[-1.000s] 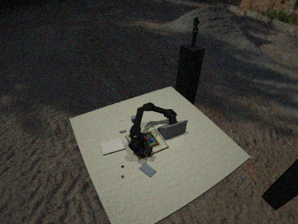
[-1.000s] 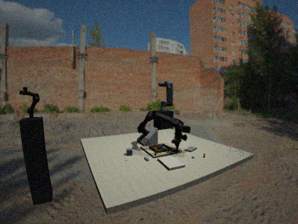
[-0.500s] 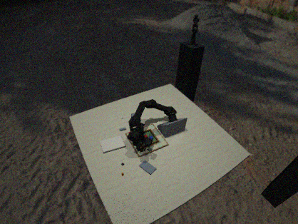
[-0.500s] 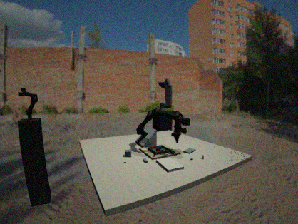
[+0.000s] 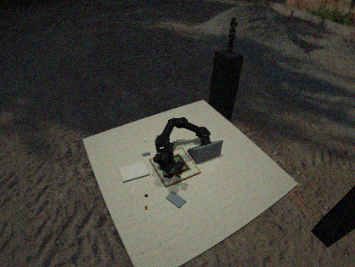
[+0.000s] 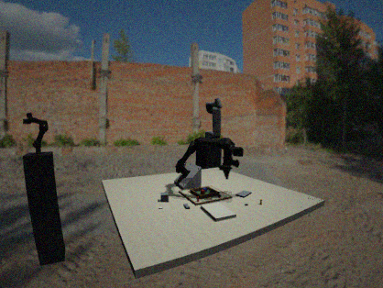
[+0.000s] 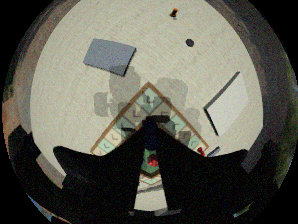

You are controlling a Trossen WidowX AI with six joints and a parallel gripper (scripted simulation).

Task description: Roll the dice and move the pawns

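The green tray is 120 mm behind my gripper tip, 110 mm to the right of it and 140 mm below it. The rest, counted from my gripper tip: blue pawn (10 mm above); white flat plate (170 mm ahead, 210 mm to the right, 130 mm below); grey-blue flat plate (30 mm ahead, 150 mm to the left, 140 mm below).
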